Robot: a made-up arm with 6 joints. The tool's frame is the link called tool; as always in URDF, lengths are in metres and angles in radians. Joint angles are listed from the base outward.
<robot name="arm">
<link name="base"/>
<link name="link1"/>
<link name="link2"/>
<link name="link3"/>
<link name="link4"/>
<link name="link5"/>
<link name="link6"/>
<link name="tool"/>
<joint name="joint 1" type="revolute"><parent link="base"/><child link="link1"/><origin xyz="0.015 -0.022 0.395" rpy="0 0 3.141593"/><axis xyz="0 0 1"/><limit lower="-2.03" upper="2.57"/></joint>
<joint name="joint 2" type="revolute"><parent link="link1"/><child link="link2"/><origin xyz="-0.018 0.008 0.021" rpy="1.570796 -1.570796 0"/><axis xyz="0 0 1"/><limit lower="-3.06" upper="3.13"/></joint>
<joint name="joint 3" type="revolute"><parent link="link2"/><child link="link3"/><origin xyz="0.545 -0.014 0.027" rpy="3.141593 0 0"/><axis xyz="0 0 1"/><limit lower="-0.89" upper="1.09"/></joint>
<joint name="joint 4" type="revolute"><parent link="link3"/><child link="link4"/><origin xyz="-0.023 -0.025 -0.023" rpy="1.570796 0 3.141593"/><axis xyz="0 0 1"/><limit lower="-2.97" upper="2.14"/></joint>
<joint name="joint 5" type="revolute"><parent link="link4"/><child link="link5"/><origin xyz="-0.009 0.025 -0.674" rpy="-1.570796 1.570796 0"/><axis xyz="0 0 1"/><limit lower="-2.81" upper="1.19"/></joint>
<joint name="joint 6" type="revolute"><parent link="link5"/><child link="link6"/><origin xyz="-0.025 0.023 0.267" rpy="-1.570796 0 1.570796"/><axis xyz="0 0 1"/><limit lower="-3.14" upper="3.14"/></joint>
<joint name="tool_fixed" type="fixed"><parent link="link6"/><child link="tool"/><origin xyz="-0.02 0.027 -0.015" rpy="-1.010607 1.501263 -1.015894"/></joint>
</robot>
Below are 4 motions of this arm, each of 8 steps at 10 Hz.
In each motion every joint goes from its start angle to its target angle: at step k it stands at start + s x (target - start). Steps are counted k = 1, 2, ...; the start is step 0. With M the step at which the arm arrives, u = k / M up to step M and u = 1 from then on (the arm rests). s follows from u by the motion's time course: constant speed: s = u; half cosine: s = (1 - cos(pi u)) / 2; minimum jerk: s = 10 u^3 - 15 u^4 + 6 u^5.
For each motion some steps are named. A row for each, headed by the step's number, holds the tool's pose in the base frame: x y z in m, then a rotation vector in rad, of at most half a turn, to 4 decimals.
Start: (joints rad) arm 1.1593 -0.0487 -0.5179 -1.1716 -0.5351 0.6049
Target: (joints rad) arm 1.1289 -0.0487 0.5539 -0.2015 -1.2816 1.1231
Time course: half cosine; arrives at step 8
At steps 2, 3, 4, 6, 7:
2: 0.3379 0.4356 0.4996 -0.0498 0.8875 1.4558
3: 0.4054 0.4859 0.6307 -0.2505 0.6648 1.5983
4: 0.4656 0.5133 0.8072 -0.5033 0.3992 1.6805
6: 0.5061 0.4584 1.1566 -0.9710 -0.0235 1.6010
7: 0.4979 0.4137 1.2589 -1.1027 -0.1196 1.5260

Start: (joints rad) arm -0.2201 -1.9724 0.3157 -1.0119 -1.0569 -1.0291
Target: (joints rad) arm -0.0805 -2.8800 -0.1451 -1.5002 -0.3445 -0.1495
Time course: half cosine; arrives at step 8
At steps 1, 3, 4, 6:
1: -0.7787 0.0258 0.8631 0.6348 -0.5626 1.2844
3: -0.7613 0.0231 0.7152 0.4089 -0.8497 1.5044
4: -0.7329 0.0223 0.6201 0.2828 -1.0691 1.6361
6: -0.6545 0.0276 0.4707 0.1438 -1.4951 1.8261

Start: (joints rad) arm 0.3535 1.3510 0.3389 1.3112 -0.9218 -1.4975
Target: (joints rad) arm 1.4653 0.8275 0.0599 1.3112 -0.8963 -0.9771
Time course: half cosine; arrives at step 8
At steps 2, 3, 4, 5, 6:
2: 1.0062 0.5602 0.1226 -0.6291 0.8861 -0.4711
3: 0.8850 0.7272 0.1908 -0.7485 0.8078 -0.2671
4: 0.7034 0.8876 0.2700 -0.8815 0.6981 -0.0298
5: 0.4910 0.9997 0.3474 -1.0044 0.5698 0.2031
6: 0.2968 1.0528 0.4112 -1.0991 0.4462 0.3965

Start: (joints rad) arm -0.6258 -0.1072 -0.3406 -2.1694 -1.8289 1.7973
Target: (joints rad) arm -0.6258 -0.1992 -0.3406 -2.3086 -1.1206 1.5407
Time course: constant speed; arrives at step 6
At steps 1, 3, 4, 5, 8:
1: 0.5912 -0.1780 0.5192 0.3286 -0.6119 0.8619
3: 0.5929 -0.1656 0.5462 0.4416 -0.5533 0.6618
4: 0.5937 -0.1591 0.5601 0.5034 -0.5293 0.5617
5: 0.5945 -0.1525 0.5743 0.5685 -0.5085 0.4616
8: 0.5952 -0.1459 0.5888 0.6364 -0.4907 0.3616

